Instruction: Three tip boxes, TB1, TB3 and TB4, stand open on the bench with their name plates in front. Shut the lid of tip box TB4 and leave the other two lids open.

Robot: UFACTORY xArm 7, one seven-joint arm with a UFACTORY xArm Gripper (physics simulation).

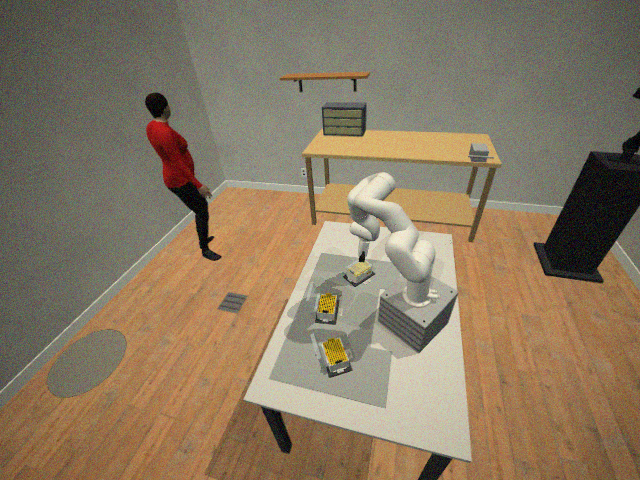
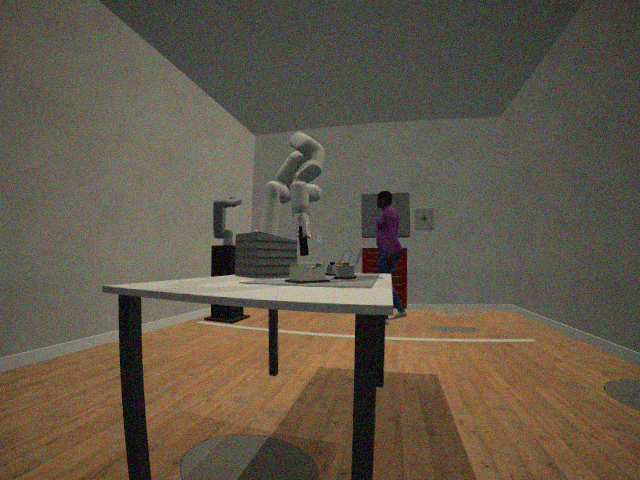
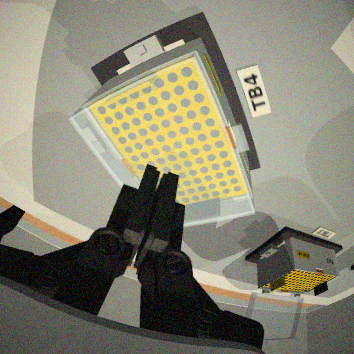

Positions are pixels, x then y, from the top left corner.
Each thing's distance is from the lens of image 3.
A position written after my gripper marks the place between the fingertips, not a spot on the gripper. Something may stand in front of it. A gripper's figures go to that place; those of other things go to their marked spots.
my gripper [image 3: 153,189]: 12 cm
clear lid [image 3: 169,116]: 12 cm
clear lid [image 3: 279,315]: 45 cm
grey mat [image 3: 297,185]: 28 cm
name plate [image 3: 249,76]: 19 cm
The marked spots on the name plate and the grey mat are 14 cm apart.
